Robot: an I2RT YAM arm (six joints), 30 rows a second.
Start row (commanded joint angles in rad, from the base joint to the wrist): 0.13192 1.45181 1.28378 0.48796 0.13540 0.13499
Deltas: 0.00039 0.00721 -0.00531 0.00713 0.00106 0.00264; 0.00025 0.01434 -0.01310 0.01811 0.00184 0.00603; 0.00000 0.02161 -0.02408 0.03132 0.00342 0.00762; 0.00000 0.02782 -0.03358 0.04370 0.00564 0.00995; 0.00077 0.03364 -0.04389 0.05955 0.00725 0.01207; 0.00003 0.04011 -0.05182 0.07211 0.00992 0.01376; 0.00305 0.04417 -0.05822 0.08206 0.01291 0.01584; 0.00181 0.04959 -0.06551 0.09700 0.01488 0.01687; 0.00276 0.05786 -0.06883 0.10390 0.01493 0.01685; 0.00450 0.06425 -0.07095 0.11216 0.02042 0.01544; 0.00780 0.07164 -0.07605 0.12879 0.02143 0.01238; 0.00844 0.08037 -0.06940 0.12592 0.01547 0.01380; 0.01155 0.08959 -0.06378 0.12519 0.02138 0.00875; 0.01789 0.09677 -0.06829 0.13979 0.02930 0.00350; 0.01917 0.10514 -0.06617 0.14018 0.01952 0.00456
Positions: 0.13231 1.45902 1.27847 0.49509 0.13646 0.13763; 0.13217 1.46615 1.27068 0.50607 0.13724 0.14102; 0.13192 1.47342 1.25970 0.51928 0.13882 0.14261; 0.13192 1.47963 1.25020 0.53166 0.14104 0.14494; 0.13269 1.48545 1.23989 0.54751 0.14265 0.14706; 0.13195 1.49192 1.23196 0.56007 0.14532 0.14875; 0.13497 1.49598 1.22556 0.57002 0.14831 0.15083; 0.13373 1.50140 1.21827 0.58496 0.15028 0.15186; 0.13468 1.50967 1.21495 0.59186 0.15033 0.15184; 0.13642 1.51606 1.21283 0.60012 0.15582 0.15043; 0.13972 1.52345 1.20773 0.61675 0.15683 0.14737; 0.14036 1.53218 1.21438 0.61388 0.15087 0.14879; 0.14347 1.54140 1.22000 0.61315 0.15678 0.14374; 0.14981 1.54858 1.21549 0.62775 0.16470 0.13849; 0.15109 1.55695 1.21761 0.62814 0.15492 0.13955
